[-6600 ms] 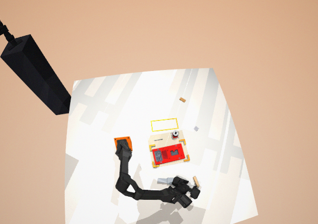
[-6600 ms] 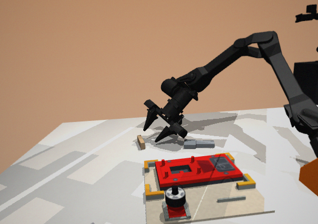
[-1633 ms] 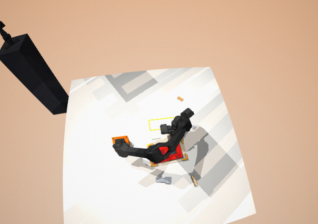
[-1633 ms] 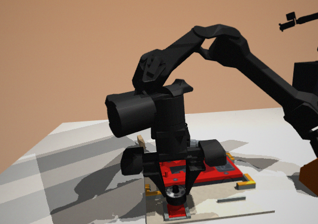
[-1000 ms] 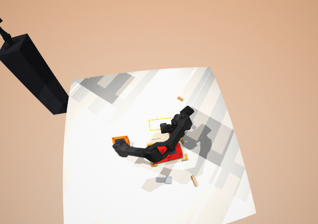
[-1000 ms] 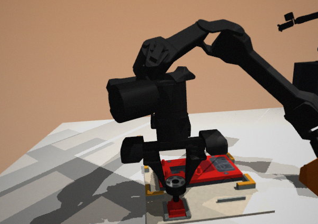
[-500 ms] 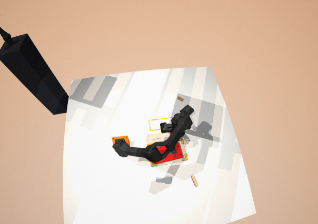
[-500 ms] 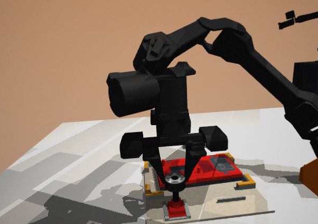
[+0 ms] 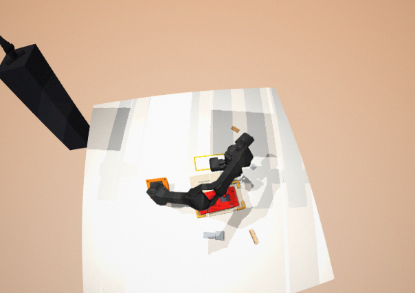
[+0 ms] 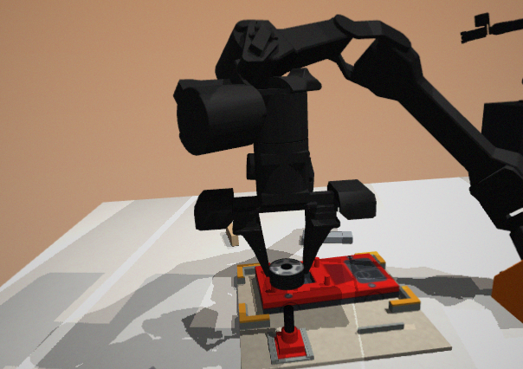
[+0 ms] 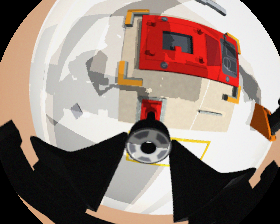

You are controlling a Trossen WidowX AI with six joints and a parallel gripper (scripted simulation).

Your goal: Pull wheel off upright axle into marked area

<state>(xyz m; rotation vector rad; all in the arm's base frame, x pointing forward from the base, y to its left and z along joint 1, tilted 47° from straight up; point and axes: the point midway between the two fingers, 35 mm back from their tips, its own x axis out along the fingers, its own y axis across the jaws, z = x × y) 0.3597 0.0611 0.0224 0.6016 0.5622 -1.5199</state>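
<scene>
My gripper tip is now 70 mm above the upright axle. The rest, counted from my gripper tip: grey block (120 mm behind, 300 mm to the right, 100 mm below); wooden block (70 mm ahead, 350 mm to the right, 90 mm below); wheel (right at my gripper tip).
</scene>
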